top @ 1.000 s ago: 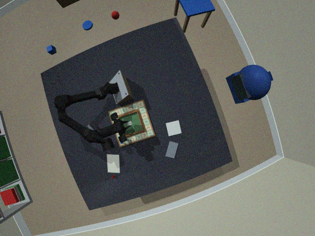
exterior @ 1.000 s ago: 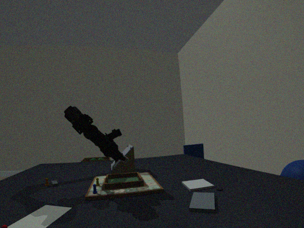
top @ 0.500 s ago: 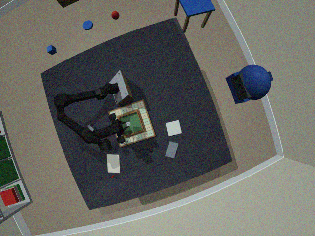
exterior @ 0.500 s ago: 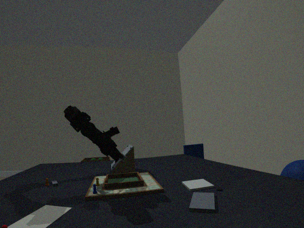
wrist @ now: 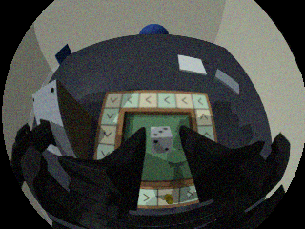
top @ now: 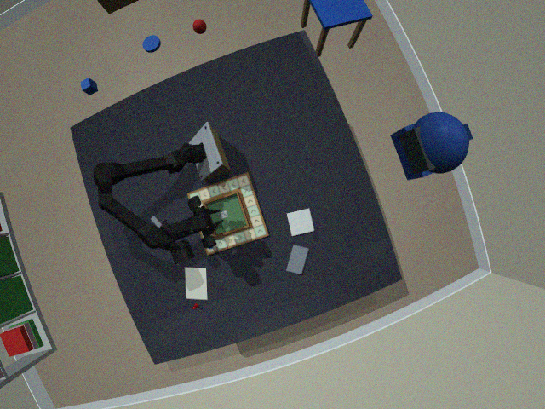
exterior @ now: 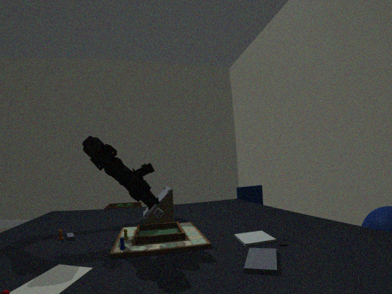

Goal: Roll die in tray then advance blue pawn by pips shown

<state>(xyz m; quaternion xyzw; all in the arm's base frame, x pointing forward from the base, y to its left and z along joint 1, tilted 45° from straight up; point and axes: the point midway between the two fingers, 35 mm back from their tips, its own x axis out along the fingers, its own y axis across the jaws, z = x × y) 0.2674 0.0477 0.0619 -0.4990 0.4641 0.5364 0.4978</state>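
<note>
Right now the white die is 4 cm below my gripper tip. Round my gripper tip: green tray (12 cm below); then blue pawn (11 cm ahead, 11 cm to the right, 10 cm below); then yellow pawn (2 cm ahead, 11 cm to the right, 10 cm below).
</note>
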